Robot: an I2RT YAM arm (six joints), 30 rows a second.
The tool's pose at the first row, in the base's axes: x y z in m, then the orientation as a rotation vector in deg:
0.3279, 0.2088, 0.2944, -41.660, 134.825, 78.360
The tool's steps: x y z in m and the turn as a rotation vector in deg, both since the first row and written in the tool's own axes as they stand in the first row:
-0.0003, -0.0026, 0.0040, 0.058, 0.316, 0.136
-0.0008, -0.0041, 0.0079, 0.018, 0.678, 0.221
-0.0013, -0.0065, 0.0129, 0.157, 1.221, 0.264
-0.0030, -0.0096, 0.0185, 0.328, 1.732, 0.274
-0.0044, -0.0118, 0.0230, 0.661, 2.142, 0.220
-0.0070, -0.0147, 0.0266, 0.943, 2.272, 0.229
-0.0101, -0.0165, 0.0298, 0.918, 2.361, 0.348
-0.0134, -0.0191, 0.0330, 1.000, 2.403, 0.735
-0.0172, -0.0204, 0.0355, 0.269, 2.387, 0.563
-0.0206, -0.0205, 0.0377, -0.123, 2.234, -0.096
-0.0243, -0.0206, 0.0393, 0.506, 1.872, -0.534
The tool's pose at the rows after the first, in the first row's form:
0.3297, 0.2113, 0.2908, -41.765, 135.189, 78.326
0.3311, 0.2142, 0.2880, -41.993, 135.504, 78.392
0.3330, 0.2177, 0.2842, -42.370, 136.021, 78.201
0.3363, 0.2218, 0.2801, -42.747, 136.508, 77.955
0.3388, 0.2252, 0.2771, -43.061, 136.956, 77.479
0.3427, 0.2278, 0.2746, -43.081, 137.205, 77.111
0.3463, 0.2307, 0.2733, -43.035, 137.342, 77.186
0.3506, 0.2333, 0.2716, -42.626, 137.681, 77.237
0.3545, 0.2359, 0.2714, -43.011, 137.176, 78.109
0.3574, 0.2387, 0.2720, -43.708, 136.404, 78.350
0.3605, 0.2410, 0.2730, -43.691, 136.152, 77.384

